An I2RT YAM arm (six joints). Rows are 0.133 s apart.
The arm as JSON. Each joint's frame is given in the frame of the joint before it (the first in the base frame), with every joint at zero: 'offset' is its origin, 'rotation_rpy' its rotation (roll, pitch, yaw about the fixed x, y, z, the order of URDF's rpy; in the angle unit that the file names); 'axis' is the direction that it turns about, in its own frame. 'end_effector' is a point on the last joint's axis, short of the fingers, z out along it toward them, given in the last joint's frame.
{
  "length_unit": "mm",
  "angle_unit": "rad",
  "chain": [
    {
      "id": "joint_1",
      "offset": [
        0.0,
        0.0,
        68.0
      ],
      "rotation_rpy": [
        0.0,
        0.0,
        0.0
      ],
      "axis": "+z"
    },
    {
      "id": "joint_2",
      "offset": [
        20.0,
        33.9,
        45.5
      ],
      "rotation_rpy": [
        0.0,
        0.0,
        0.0
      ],
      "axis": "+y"
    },
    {
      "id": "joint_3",
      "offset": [
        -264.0,
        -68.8,
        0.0
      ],
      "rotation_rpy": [
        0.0,
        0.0,
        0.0
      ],
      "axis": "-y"
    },
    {
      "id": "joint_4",
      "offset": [
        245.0,
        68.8,
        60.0
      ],
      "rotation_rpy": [
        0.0,
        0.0,
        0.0
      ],
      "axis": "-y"
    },
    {
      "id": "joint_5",
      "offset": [
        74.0,
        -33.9,
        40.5
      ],
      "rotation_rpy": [
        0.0,
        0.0,
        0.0
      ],
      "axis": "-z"
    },
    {
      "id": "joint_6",
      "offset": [
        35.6,
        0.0,
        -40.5
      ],
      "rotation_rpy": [
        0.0,
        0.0,
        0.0
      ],
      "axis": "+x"
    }
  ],
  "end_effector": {
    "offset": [
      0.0,
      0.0,
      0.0
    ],
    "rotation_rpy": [
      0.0,
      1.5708,
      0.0
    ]
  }
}
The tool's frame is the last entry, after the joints.
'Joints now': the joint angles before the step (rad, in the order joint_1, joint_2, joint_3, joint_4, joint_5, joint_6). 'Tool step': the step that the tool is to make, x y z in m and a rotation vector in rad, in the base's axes. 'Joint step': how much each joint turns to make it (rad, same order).
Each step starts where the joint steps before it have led.
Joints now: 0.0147, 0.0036, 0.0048, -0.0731, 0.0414, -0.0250
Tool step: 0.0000, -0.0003, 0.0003, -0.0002, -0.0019, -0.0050
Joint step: -0.0016, 0.0002, 0.0004, 0.0017, 0.0034, 0.0000
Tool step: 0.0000, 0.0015, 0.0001, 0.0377, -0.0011, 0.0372
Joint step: 0.0011, -0.0002, 0.0001, 0.0004, -0.0386, 0.0351
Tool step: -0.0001, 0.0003, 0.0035, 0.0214, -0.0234, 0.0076
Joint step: -0.0002, -0.0003, 0.0037, 0.0196, -0.0090, 0.0206
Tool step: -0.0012, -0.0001, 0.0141, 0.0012, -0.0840, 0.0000
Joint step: -0.0011, 0.0006, 0.0200, 0.0646, -0.0011, 0.0001
